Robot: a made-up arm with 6 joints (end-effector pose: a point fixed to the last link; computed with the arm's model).
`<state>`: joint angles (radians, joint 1 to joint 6).
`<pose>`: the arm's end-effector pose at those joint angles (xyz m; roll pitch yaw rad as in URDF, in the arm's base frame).
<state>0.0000 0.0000 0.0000 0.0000 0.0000 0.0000</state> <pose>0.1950 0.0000 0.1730 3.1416 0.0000 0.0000</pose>
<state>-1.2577 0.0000 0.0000 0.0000 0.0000 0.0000</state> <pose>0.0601 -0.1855 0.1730 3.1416 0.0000 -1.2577</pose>
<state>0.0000 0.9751 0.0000 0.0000 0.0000 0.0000</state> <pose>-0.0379 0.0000 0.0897 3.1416 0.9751 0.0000</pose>
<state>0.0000 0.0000 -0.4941 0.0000 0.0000 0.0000</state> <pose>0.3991 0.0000 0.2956 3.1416 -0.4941 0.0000</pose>
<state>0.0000 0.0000 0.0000 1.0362 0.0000 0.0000</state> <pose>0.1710 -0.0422 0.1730 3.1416 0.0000 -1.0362</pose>
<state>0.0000 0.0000 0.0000 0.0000 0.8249 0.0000</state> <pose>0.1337 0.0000 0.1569 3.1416 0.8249 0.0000</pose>
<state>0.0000 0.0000 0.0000 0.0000 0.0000 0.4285</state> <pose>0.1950 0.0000 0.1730 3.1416 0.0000 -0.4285</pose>
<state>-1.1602 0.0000 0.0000 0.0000 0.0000 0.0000</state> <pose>0.0778 -0.1788 0.1730 3.1416 0.0000 -1.1602</pose>
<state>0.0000 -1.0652 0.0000 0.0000 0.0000 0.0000</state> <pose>0.2502 0.0000 0.4354 3.1416 -1.0652 0.0000</pose>
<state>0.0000 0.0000 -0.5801 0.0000 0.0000 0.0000</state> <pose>0.4274 0.0000 0.3265 3.1416 -0.5801 0.0000</pose>
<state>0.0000 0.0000 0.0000 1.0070 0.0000 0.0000</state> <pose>0.1722 -0.0414 0.1730 3.1416 0.0000 -1.0070</pose>
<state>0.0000 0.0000 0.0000 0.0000 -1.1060 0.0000</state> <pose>0.2234 0.0000 0.2510 3.1416 -1.1060 0.0000</pose>
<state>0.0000 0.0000 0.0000 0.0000 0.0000 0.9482</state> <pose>0.1950 0.0000 0.1730 3.1416 0.0000 -0.9482</pose>
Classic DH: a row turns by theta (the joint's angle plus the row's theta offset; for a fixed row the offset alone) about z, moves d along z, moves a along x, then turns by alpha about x. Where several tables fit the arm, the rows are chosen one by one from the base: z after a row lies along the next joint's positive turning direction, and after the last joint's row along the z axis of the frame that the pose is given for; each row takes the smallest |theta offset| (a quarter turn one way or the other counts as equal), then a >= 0, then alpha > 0; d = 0 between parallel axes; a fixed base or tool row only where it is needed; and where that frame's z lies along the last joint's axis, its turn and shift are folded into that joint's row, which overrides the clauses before.
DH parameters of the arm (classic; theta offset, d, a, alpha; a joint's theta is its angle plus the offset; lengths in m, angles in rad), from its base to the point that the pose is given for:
joint 1: 0 0.351 0 -1.5708
joint 2: -1.3854 0 0.293 0
joint 3: 1.3854 0 0.092 -1.5708
joint 4: 0 0.404 0 1.5708
joint 5: 0 0 0.049 -1.5708
joint 6: 0 0.062 0 0

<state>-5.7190 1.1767 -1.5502 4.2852 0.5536 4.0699</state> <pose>0.4560 0.2983 -0.0053 -2.3695 -0.1047 -1.6502</pose>
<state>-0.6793 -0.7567 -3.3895 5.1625 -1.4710 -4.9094</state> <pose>-0.3734 0.3786 0.6893 2.2205 1.0291 -2.9045</pose>
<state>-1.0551 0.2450 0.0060 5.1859 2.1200 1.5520</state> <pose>-0.0242 -0.0988 0.2028 0.9025 0.2377 -1.5536</pose>
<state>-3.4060 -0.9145 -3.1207 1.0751 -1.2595 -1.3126</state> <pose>0.5655 -0.0856 0.7062 -1.8757 1.0049 -1.0818</pose>
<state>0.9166 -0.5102 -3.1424 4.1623 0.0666 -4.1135</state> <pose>-0.2632 -0.2805 1.0043 -0.0277 0.5479 -2.1691</pose>
